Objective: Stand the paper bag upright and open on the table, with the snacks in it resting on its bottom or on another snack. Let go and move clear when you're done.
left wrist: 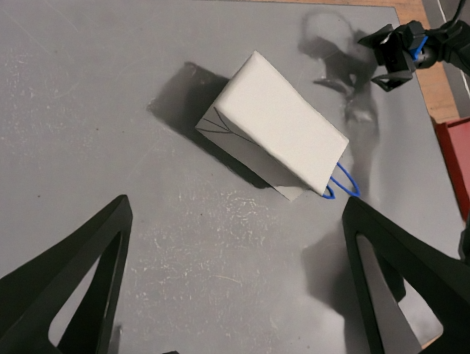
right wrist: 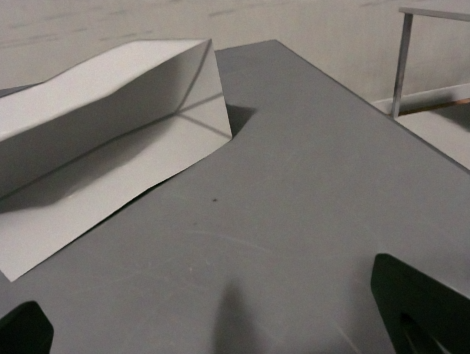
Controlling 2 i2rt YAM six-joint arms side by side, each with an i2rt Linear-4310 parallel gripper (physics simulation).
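Observation:
The white paper bag (left wrist: 282,120) (right wrist: 125,145) lies on its side on the grey table (left wrist: 65,215) (right wrist: 310,175). In the left wrist view its blue handles (left wrist: 350,184) stick out at the lower right end and its folded bottom end faces the upper left. In the right wrist view its creased side shows at the left. No snacks show; the inside of the bag is hidden. My left gripper (left wrist: 239,205) is open, above the table, with the bag ahead of its fingertips. My right gripper (left wrist: 366,59) (right wrist: 211,290) is open, beside the bag and apart from it.
A red box (left wrist: 456,150) stands past the table's right edge in the left wrist view, with wooden floor beside it. In the right wrist view a pale wall (right wrist: 310,45) lies behind the table, and a metal-legged stand (right wrist: 401,65) is at the upper right.

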